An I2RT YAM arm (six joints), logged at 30 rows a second.
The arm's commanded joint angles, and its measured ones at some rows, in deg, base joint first. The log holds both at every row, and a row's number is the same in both.
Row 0, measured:
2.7, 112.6, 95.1, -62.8, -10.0, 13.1
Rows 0 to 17, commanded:
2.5, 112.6, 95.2, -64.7, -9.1, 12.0
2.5, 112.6, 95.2, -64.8, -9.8, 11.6
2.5, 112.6, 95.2, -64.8, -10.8, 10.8
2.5, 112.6, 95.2, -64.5, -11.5, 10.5
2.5, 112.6, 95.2, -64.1, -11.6, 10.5
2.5, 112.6, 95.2, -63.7, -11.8, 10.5
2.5, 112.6, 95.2, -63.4, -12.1, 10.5
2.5, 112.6, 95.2, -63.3, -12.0, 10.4
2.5, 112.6, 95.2, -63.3, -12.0, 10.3
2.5, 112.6, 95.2, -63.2, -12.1, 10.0
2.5, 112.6, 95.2, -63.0, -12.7, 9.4
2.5, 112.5, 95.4, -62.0, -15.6, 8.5
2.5, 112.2, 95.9, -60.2, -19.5, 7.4
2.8, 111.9, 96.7, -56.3, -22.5, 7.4
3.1, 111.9, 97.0, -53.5, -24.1, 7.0
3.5, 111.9, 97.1, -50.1, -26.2, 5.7
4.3, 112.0, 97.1, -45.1, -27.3, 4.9
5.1, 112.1, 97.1, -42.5, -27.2, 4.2
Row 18, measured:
3.0, 112.6, 95.6, -47.4, -20.9, 7.5
